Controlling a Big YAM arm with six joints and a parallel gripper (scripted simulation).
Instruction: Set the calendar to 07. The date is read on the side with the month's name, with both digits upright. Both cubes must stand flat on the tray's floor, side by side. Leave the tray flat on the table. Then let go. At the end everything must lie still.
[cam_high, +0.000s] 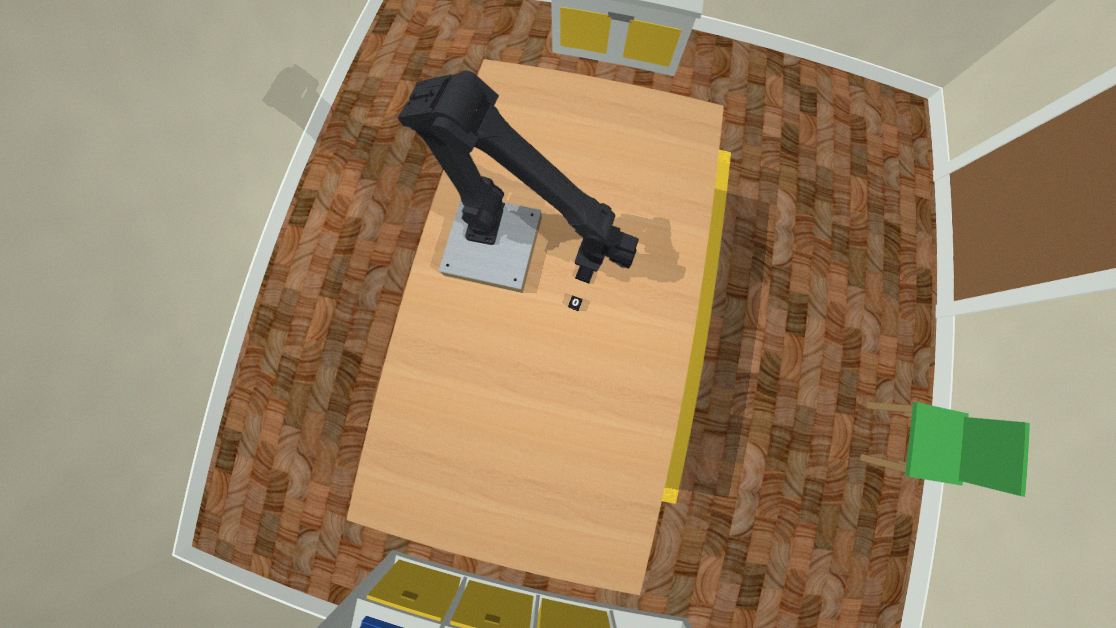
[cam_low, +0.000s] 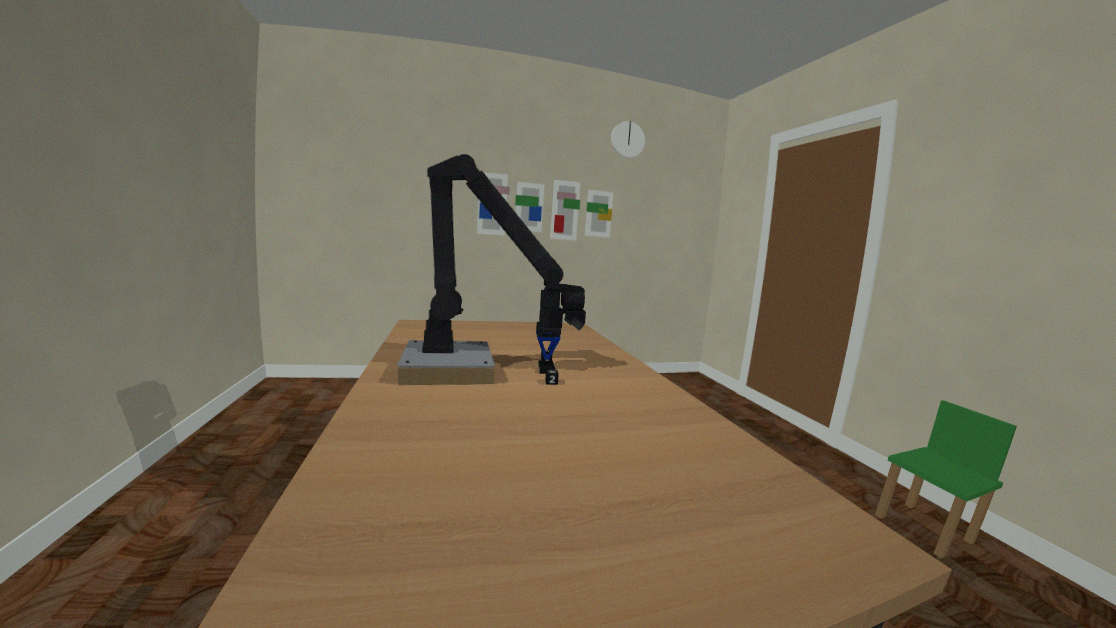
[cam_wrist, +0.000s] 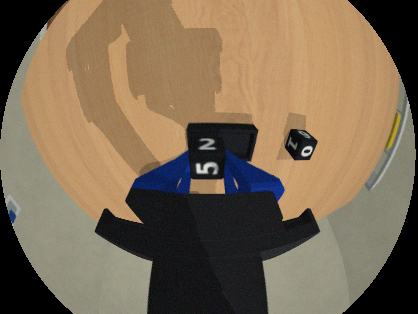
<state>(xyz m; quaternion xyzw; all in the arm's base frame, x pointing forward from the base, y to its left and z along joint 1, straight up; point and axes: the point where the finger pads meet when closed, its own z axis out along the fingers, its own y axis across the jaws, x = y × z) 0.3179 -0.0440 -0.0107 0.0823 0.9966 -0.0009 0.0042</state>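
Right now the black tray is 20 mm to the right of my hand and 30 mm below it. Round my hand: black cube 20 mm behind, 130 mm to the right, 20 mm below.
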